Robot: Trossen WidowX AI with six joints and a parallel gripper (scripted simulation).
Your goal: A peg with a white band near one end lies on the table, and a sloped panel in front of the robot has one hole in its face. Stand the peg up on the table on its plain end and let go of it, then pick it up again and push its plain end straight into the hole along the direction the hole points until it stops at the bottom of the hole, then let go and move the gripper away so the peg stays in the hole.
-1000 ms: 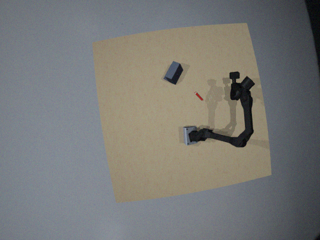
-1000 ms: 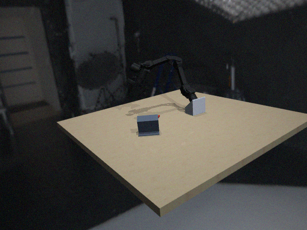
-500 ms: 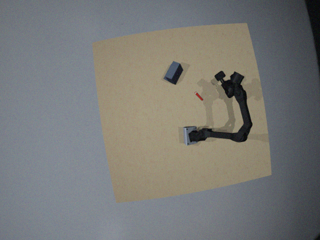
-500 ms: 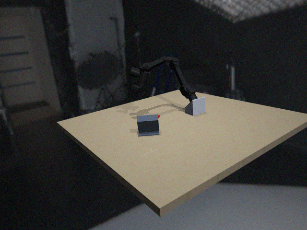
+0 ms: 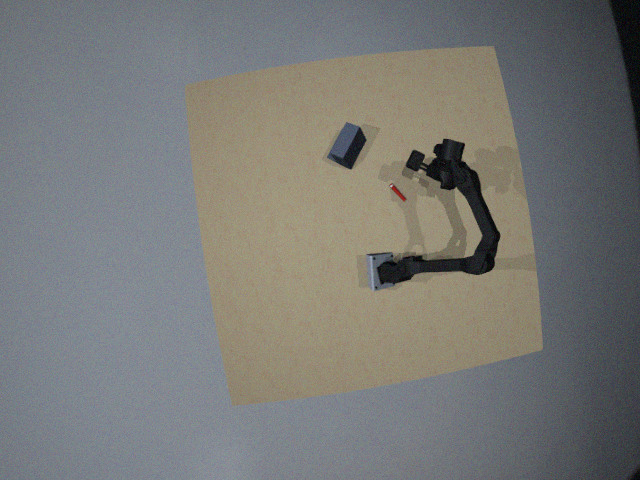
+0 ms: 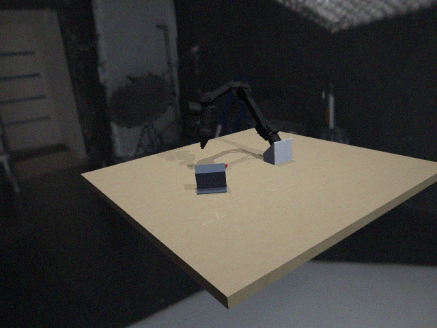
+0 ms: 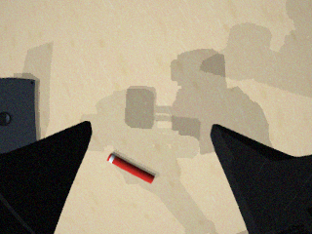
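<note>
Now: gripper tip 40 mm past the red peg, 110 mm to the right of it and 100 mm above it. Also, from my gripper tip: sloped panel (150 mm ahead, 230 mm to the left, 60 mm below).
</note>
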